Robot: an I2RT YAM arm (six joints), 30 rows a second.
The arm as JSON. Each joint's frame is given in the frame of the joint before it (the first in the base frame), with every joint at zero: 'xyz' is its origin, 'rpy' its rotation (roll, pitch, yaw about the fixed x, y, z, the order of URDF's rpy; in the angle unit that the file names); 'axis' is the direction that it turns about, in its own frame. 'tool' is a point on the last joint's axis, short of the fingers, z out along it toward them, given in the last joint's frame.
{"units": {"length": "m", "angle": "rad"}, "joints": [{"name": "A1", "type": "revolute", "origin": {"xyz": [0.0, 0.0, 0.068], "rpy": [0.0, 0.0, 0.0]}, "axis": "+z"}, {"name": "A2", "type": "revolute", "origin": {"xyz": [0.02, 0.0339, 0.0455], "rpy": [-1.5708, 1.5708, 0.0]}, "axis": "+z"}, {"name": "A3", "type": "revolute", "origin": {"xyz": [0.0, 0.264, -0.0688], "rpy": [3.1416, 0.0, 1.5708]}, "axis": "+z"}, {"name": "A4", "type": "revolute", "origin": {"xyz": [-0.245, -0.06, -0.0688], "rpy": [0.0, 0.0, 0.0]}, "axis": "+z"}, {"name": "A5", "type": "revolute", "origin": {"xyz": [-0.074, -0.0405, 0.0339], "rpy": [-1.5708, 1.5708, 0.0]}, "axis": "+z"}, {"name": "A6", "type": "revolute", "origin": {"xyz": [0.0, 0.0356, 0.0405], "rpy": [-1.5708, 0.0, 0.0]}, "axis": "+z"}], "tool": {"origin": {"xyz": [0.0, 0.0, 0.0], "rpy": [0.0, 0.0, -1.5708]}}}
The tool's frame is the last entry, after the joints.
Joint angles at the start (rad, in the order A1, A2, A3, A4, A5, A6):
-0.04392, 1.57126, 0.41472, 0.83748, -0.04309, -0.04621
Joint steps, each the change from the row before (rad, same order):
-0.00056, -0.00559, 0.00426, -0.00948, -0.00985, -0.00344
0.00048, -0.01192, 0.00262, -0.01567, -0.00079, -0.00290
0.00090, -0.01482, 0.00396, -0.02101, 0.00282, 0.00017
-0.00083, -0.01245, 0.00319, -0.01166, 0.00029, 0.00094
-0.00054, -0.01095, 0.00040, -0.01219, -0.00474, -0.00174
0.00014, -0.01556, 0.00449, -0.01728, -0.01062, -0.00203
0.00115, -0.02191, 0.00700, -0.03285, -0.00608, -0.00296
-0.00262, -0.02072, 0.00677, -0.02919, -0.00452, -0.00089
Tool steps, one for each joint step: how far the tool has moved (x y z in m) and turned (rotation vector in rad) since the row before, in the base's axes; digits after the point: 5 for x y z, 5 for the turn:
0.00049, 0.00017, 0.00156, -0.00020, -0.00053, 0.00987
-0.00031, 0.00018, 0.00213, -0.00246, 0.00109, 0.00214
-0.00032, 0.00016, 0.00268, -0.00063, 0.00227, -0.00183
-0.00015, -0.00023, 0.00285, 0.00063, -0.00396, -0.00140
-0.00077, 0.00005, 0.00166, -0.00013, 0.00075, 0.00451
-0.00026, 0.00043, 0.00343, 0.00126, -0.00295, 0.01086
-0.00060, 0.00056, 0.00414, -0.00074, 0.00377, 0.00785
-0.00063, -0.00053, 0.00418, 0.00066, 0.00161, 0.00195

